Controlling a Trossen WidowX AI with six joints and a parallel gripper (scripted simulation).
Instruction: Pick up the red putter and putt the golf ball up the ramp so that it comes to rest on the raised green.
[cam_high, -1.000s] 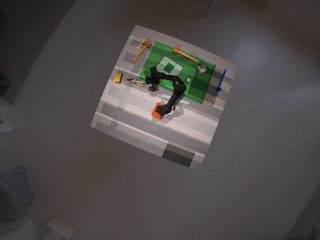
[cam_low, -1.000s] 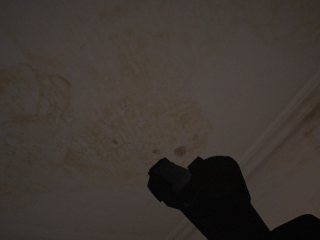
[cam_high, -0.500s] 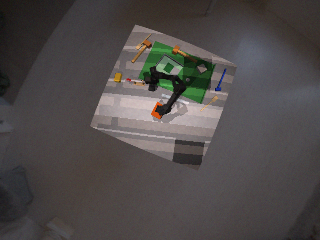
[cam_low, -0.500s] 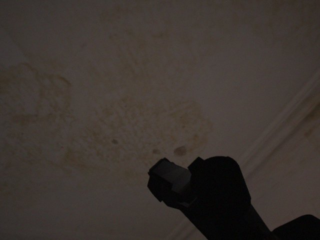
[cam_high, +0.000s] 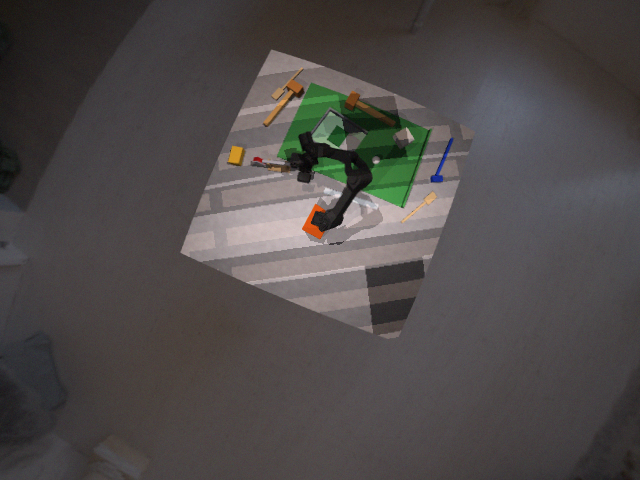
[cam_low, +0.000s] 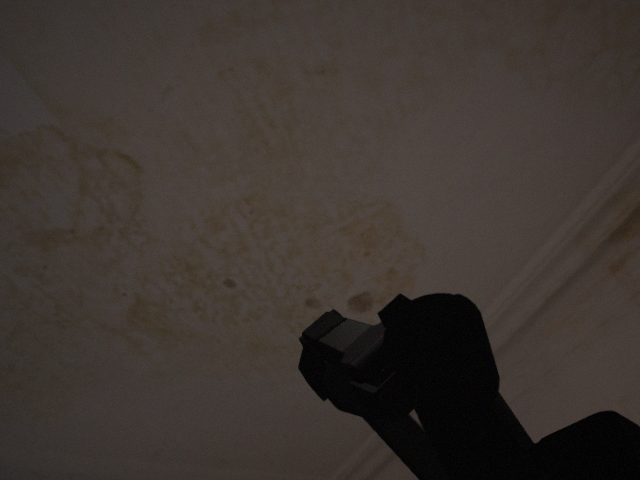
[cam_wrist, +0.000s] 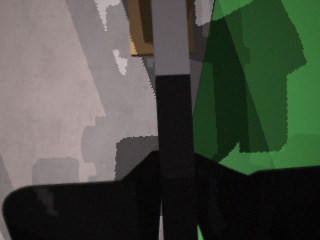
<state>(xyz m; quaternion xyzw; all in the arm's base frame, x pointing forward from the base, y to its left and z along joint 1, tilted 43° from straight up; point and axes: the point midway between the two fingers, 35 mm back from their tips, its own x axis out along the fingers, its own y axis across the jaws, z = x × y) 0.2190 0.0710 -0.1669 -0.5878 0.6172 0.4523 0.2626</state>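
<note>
The wooden piece is 130 mm to the left of my gripper tip, 30 mm behind it and 10 mm below it. Round my gripper tip: green mat: 260 mm ahead, 200 mm to the right, 40 mm below; white cube: 430 mm to the right, 370 mm ahead, 20 mm below; yellow block: 370 mm to the left, 60 mm behind, 20 mm below.
</note>
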